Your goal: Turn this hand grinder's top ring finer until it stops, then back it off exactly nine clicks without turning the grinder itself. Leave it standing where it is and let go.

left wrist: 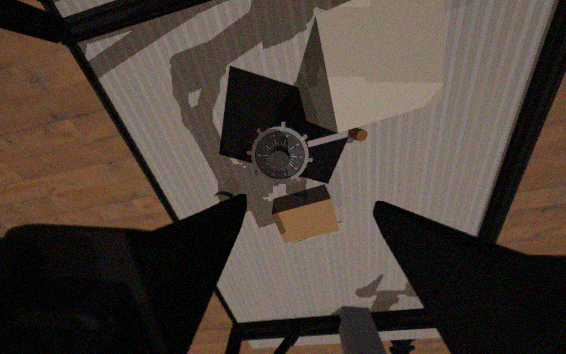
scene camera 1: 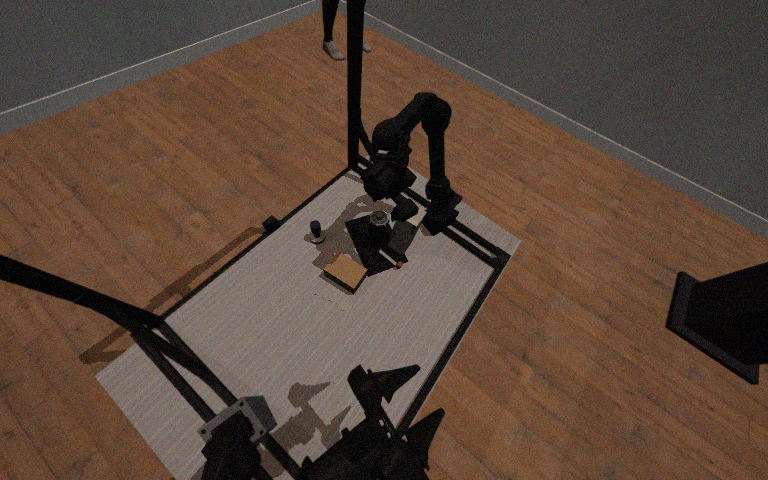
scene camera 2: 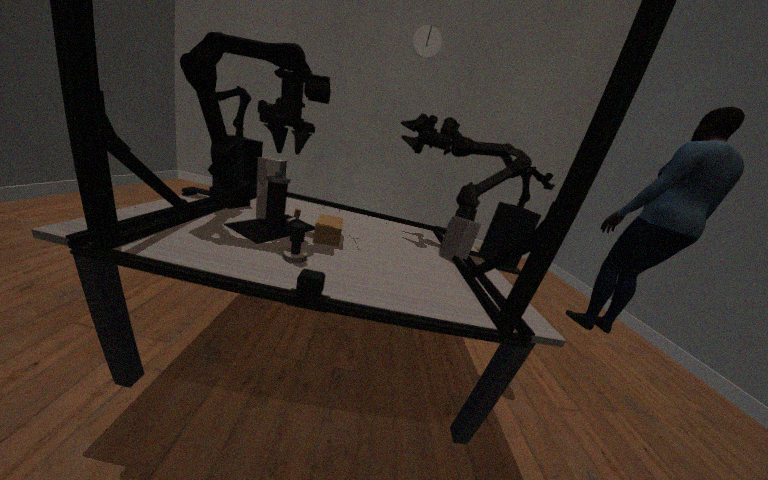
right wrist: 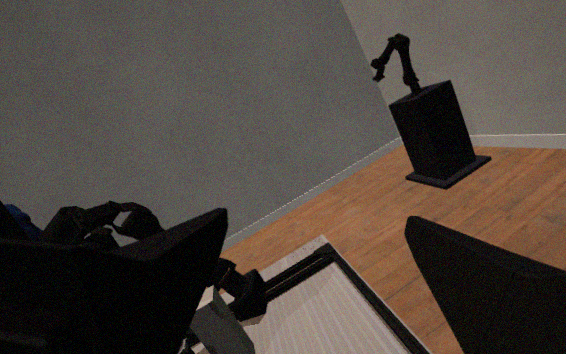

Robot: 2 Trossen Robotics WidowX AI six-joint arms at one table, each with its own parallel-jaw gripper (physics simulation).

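Pixels of known places: left gripper, between the fingertips: [left wrist: 309,203] [scene camera 1: 384,210] [scene camera 2: 288,153]; right gripper, between the fingertips: [scene camera 1: 431,388] [scene camera 2: 401,129] [right wrist: 316,221]; left arm's base, origin of its link: [scene camera 1: 440,211] [scene camera 2: 230,184] [right wrist: 243,288]; right arm's base, origin of its link: [scene camera 1: 233,431] [scene camera 2: 463,223].
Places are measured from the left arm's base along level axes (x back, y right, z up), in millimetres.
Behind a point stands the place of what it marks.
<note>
The hand grinder [scene camera 1: 378,233] @[x -271, y 27, z 34 mm] [scene camera 2: 276,203] @[x -275, y 73, z 15 mm] is a dark upright cylinder standing on a black mat [scene camera 2: 240,227] @[x -206, y 138, z -70 mm] [left wrist: 255,100] @[x -206, y 109, z -70 mm]. Its notched grey top ring [left wrist: 253,153] @[x -257, y 80, z 90 mm] and the dial inside it show from above in the left wrist view. My left gripper [scene camera 2: 288,151] @[x -265, y 28, z 163 mm] [left wrist: 309,203] @[x -265, y 28, z 163 mm] is open and empty, pointing down, above the level of the grinder's top and not touching it; its fingertips are hard to make out in scene camera 1. My right gripper [scene camera 1: 431,389] @[x -483, y -385, z 345 mm] [scene camera 2: 403,130] @[x -483, y -385, z 345 mm] [right wrist: 316,221] @[x -483, y -385, z 345 mm] is open and empty, raised far from the grinder.
A tall grey box [scene camera 1: 403,237] @[x -209, y -31, z 39 mm] [scene camera 2: 270,169] @[x -197, y 21, z 100 mm] stands close beside the grinder. A crank with a wooden knob [scene camera 1: 399,264] @[x -248, y -84, z -38 mm] [left wrist: 360,134] @[x -243, y -80, z -38 mm] lies low near it. A yellowish block [scene camera 1: 345,271] @[x -426, y -16, z -13 mm] [scene camera 2: 328,229] @[x -446, y 44, z -21 mm] and a small dark-handled tool [scene camera 1: 316,229] @[x -435, y 159, z 11 mm] [scene camera 2: 296,237] @[x -440, y 191, z -8 mm] stand nearby.
</note>
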